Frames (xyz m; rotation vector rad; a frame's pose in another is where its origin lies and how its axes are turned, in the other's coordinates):
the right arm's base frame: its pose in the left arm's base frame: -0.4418 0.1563 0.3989 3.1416 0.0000 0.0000
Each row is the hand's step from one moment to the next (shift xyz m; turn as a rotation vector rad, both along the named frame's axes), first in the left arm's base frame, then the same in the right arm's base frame.
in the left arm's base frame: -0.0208 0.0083 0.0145 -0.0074 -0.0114 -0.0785
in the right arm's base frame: -0.0208 -0.0083 -0.0145 -0.0074 0.0114 0.0785
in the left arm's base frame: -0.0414 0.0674 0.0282 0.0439 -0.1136 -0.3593
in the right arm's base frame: -0.0414 -0.0674 -0.0282 0.0439 0.1136 0.3593
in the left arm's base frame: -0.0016 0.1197 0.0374 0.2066 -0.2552 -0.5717
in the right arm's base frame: -0.0016 -0.1197 -0.0374 0.2066 0.2552 0.5717
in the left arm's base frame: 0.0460 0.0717 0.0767 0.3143 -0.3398 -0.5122
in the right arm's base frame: 0.0460 -0.0717 -0.0767 0.3143 0.3398 0.5122
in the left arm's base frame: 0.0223 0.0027 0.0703 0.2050 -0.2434 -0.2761
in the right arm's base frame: 0.0223 -0.0027 -0.0703 0.2050 0.2434 0.2761
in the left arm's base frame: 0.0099 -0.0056 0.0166 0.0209 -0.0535 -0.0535
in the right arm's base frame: 0.0099 0.0056 -0.0166 0.0209 0.0535 0.0535
